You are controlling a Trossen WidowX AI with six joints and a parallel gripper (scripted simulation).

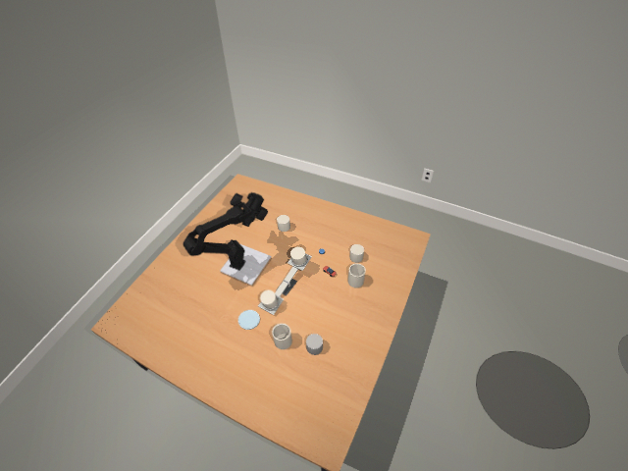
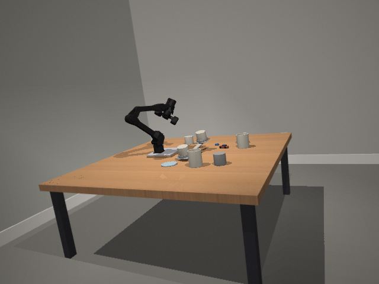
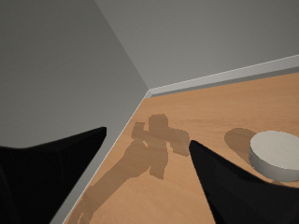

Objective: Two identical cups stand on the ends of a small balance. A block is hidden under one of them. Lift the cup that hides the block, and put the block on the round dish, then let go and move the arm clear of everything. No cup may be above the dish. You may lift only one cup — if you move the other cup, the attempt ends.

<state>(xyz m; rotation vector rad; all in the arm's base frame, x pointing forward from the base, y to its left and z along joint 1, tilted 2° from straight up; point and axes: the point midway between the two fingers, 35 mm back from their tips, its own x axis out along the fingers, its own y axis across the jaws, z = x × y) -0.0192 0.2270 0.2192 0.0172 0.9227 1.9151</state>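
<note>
Right now the grey block is 39 cm to the right of my gripper tip, 31 cm ahead of it and 20 cm below it. The rest, counted from my gripper tip: balance 33 cm ahead, 26 cm to the right, 21 cm below; small blue piece 40 cm ahead, 23 cm below, 1 cm to the left; red toy car 49 cm ahead, 22 cm below, 10 cm to the right.
</note>
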